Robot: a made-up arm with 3 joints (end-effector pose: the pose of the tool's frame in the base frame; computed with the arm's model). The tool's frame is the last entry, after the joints. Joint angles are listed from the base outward.
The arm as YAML. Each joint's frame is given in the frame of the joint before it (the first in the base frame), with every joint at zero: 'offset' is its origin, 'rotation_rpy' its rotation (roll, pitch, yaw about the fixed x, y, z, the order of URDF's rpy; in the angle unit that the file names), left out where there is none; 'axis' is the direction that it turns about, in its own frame. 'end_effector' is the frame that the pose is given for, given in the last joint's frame.
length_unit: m
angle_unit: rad
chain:
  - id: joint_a
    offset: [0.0, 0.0, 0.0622]
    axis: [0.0, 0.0, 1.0]
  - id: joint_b
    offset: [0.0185, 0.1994, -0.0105]
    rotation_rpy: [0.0, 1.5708, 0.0]
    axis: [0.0, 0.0, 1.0]
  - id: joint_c
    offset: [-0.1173, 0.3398, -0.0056]
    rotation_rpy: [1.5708, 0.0, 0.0]
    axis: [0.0, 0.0, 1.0]
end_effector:
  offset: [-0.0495, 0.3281, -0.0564]
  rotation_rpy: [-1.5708, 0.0, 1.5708]
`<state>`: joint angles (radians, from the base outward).
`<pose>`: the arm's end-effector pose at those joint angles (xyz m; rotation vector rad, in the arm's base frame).
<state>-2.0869 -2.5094 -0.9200</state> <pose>-0.2869 -0.1258 -0.0907 0.8535 -2.2223 1.2501</pose>
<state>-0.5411 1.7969 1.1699</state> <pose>-0.0815 -0.3208 0.3395 1.3672 -1.2884 -1.4141</pose>
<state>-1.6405 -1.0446 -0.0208</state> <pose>0.5116 -0.3785 -0.2106 -0.7775 0.8645 -1.4852</pose>
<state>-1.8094 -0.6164 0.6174</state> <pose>0.6436 -0.4157 0.1063 -0.9290 0.1105 -1.5021</pose>
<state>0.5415 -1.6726 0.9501</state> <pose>-0.1537 0.5727 -0.3844 -1.3494 -1.1495 1.1851</pose>
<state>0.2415 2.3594 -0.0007</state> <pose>0.3787 -0.1117 0.2128 2.3453 0.2849 0.1182</pose>
